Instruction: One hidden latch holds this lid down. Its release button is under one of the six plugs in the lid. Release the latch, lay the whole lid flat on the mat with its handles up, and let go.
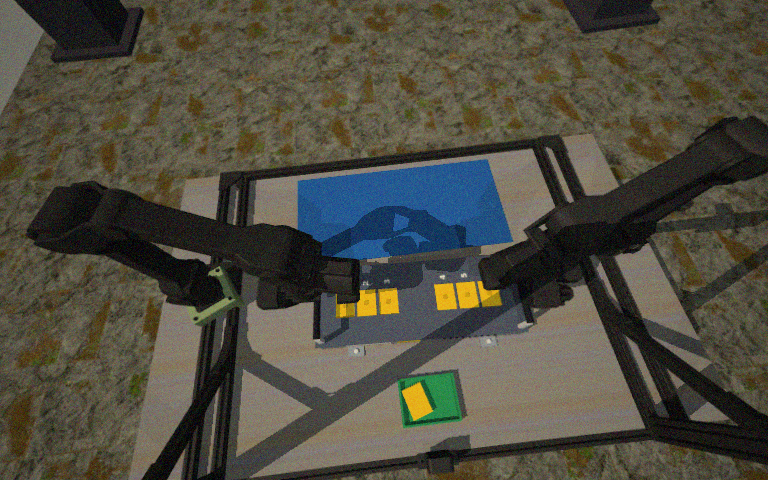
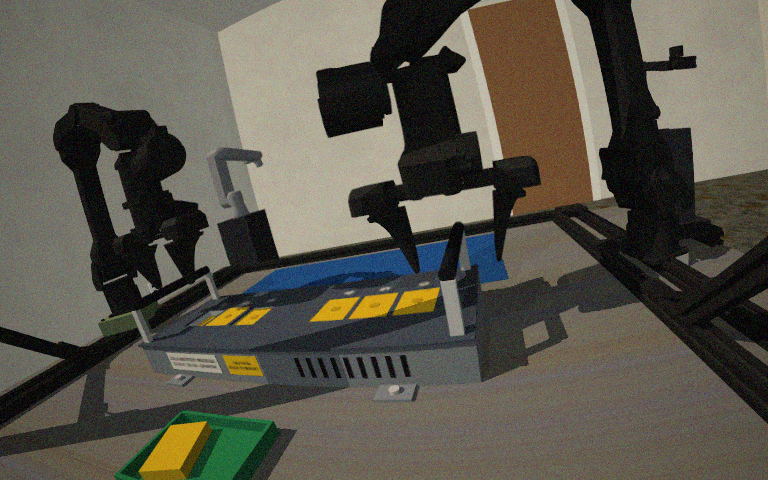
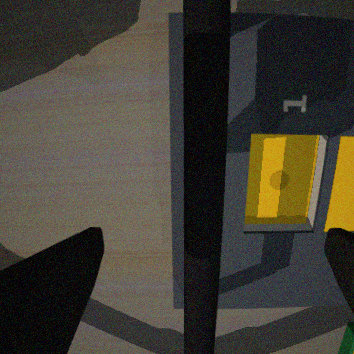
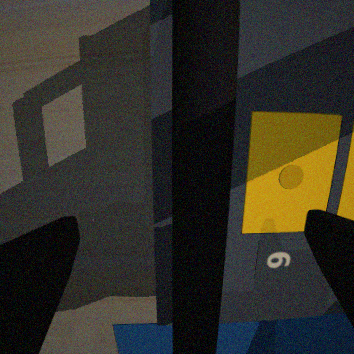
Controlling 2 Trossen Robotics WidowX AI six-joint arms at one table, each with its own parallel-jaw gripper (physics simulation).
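Observation:
The dark grey lid lies level on its box. Yellow plug 6 sits flush. Slot 1 is a recess with pale walls and a yellow surface with a round spot lower down. My left gripper is open, a finger on each side of the left handle. My right gripper is open, straddling the right handle. The blue mat lies behind the box.
A green tray in front of the box holds a loose yellow block. Two metal tabs stick out at the box's front foot. A pale green bracket is at the left. Dark frame rails edge the table.

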